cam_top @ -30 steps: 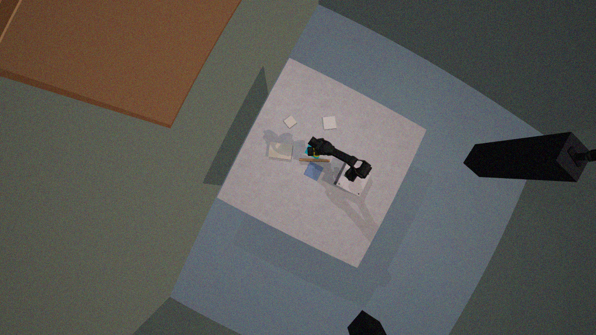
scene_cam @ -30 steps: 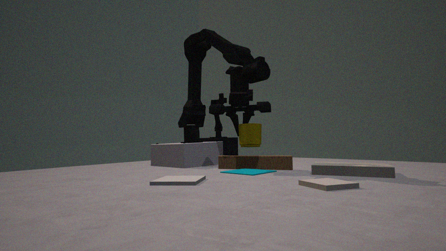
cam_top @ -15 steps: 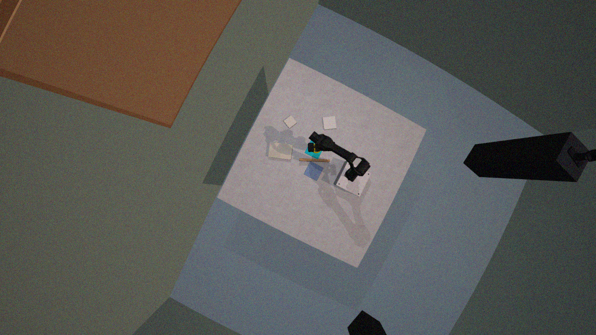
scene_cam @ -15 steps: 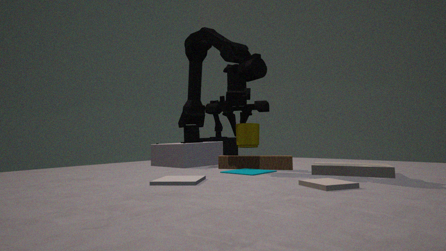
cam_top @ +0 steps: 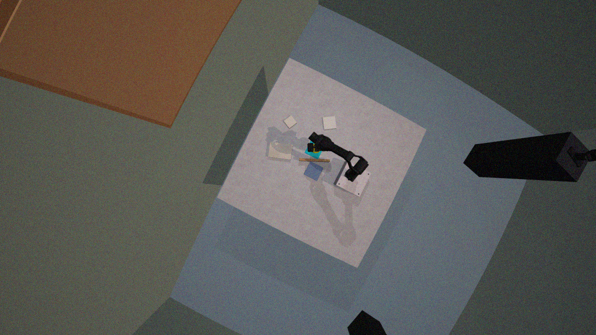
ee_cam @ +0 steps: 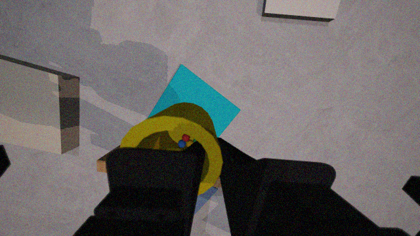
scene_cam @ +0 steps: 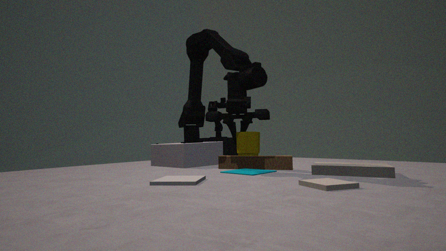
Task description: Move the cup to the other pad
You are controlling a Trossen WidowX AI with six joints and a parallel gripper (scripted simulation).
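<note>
The cyan pad is 20 mm ahead of my gripper tip, 20 mm to the left of it and 90 mm below it. Also, from my gripper tip: white tile 60 mm ahead, 230 mm to the right, 80 mm below; then yellow cup 20 mm ahead, 20 mm to the left; then wooden bar 30 mm behind, 90 mm to the left, 70 mm below.
</note>
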